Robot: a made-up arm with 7 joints.
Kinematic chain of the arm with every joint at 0, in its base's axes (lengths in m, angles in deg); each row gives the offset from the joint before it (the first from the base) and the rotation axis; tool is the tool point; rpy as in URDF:
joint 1: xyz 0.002 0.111 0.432 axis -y
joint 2: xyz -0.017 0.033 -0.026 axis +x
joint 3: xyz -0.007 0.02 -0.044 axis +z
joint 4: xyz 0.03 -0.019 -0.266 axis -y
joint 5: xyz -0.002 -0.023 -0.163 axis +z
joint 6: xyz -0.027 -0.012 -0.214 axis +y
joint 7: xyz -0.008 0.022 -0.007 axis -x
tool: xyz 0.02 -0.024 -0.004 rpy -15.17 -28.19 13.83
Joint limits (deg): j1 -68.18..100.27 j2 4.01..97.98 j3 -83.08..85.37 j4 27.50..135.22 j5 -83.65..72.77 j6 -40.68..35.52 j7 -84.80..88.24
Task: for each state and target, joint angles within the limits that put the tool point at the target. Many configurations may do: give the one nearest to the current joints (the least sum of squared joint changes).
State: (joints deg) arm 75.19 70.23 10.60 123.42 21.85 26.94 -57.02
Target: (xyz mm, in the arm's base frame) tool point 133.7 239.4 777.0
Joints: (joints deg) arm 79.63 68.01 4.50 124.34 22.52 27.14 -57.31
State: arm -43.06 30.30 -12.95 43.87 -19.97 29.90 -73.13
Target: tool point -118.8 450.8 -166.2
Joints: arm -40.84 36.97 -9.54 51.47 -20.70 29.61 -73.44
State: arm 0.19 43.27 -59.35 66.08 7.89 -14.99 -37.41
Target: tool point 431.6 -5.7 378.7
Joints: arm 42.42 25.43 -36.31 105.98 8.20 -16.69 -39.07
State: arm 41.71 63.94 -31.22 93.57 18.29 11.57 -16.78
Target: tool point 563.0 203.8 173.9
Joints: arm 43.24 37.91 -41.90 69.27 17.91 14.58 -20.68
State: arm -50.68 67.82 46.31 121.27 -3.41 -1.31 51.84
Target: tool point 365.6 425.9 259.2
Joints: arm -64.75 96.99 41.07 92.07 -3.45 1.66 45.19
